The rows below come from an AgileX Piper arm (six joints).
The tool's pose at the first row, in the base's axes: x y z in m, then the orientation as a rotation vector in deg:
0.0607, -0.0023, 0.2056, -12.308, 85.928, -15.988
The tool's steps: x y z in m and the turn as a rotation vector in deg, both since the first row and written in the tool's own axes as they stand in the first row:
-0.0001, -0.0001, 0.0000, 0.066, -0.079, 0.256
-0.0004, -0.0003, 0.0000, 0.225, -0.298, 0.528
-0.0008, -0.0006, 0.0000, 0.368, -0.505, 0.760
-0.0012, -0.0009, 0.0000, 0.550, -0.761, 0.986
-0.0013, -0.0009, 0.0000, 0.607, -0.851, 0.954
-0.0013, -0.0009, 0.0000, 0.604, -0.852, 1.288
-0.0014, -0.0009, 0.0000, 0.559, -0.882, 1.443
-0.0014, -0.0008, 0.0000, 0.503, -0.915, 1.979
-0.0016, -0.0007, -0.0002, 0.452, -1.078, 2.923
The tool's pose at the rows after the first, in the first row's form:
0.0607, -0.0024, 0.2057, -12.071, 85.857, -15.821
0.0607, -0.0025, 0.2061, -11.763, 85.632, -15.690
0.0606, -0.0026, 0.2065, -11.498, 85.419, -15.581
0.0606, -0.0028, 0.2070, -11.211, 85.151, -15.499
0.0606, -0.0027, 0.2071, -11.200, 85.050, -15.554
0.0606, -0.0027, 0.2071, -10.951, 85.071, -15.285
0.0606, -0.0027, 0.2072, -10.874, 85.059, -15.123
0.0606, -0.0026, 0.2072, -10.518, 85.070, -14.648
0.0604, -0.0025, 0.2073, -9.867, 84.974, -13.833

